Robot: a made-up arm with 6 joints.
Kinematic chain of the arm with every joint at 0, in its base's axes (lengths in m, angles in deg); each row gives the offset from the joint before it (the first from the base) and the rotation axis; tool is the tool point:
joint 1: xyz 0 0 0.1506 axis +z
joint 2: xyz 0 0.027 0 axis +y
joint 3: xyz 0 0 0.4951 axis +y
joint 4: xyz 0 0 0.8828 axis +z
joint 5: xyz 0 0 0 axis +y
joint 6: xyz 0 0 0.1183 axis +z
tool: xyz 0 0 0
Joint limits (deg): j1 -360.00..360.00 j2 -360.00..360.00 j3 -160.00..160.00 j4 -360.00..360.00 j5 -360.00..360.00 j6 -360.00..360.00
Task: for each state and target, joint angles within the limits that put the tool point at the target. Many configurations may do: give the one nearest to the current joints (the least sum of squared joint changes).
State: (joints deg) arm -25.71 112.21 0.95 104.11 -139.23 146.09
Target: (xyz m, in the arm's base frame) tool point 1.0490 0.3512 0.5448
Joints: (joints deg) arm 19.80 99.08 -47.27 101.25 -153.44 146.09
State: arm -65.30 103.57 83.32 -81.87 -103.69 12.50
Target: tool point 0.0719 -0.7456 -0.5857
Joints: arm -95.02 81.95 82.23 -81.09 -110.03 12.50
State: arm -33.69 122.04 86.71 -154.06 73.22 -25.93
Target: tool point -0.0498 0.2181 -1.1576
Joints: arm -73.52 156.24 55.92 -172.45 56.04 -25.93
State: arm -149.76 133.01 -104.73 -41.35 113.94 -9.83
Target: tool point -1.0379 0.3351 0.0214
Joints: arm -195.32 144.81 -79.32 -42.45 108.09 -9.83
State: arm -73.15 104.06 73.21 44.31 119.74 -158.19
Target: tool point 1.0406 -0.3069 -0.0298
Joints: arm -21.63 55.45 64.50 48.21 126.10 -158.19
